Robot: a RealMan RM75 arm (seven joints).
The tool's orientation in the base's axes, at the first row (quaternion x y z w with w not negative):
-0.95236 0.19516 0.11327 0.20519
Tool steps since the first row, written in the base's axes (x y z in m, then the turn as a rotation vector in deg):
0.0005 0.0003 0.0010 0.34 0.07 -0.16
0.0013 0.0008 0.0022 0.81 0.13 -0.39
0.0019 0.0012 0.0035 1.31 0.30 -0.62
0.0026 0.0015 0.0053 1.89 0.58 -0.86
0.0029 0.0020 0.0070 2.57 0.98 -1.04
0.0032 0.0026 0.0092 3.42 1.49 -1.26
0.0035 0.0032 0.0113 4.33 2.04 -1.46
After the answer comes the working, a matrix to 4 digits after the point.
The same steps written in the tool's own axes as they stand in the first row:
0.0001 -0.0008 -0.0008 0.33 -0.15 0.13
0.0003 -0.0020 -0.0018 0.80 -0.31 0.29
0.0003 -0.0030 -0.0029 1.26 -0.58 0.50
0.0003 -0.0042 -0.0044 1.76 -0.98 0.76
-0.0001 -0.0053 -0.0058 2.30 -1.54 1.00
-0.0007 -0.0067 -0.0075 2.96 -2.24 1.31
-0.0012 -0.0081 -0.0091 3.66 -3.02 1.60

The tool's axes in the first row as the columns of a matrix, in the base's axes (rounded; the answer above uses it unrounded):
0.8982 -0.4182 -0.1357
-0.3252 -0.8396 0.4350
-0.2958 -0.3466 -0.8901

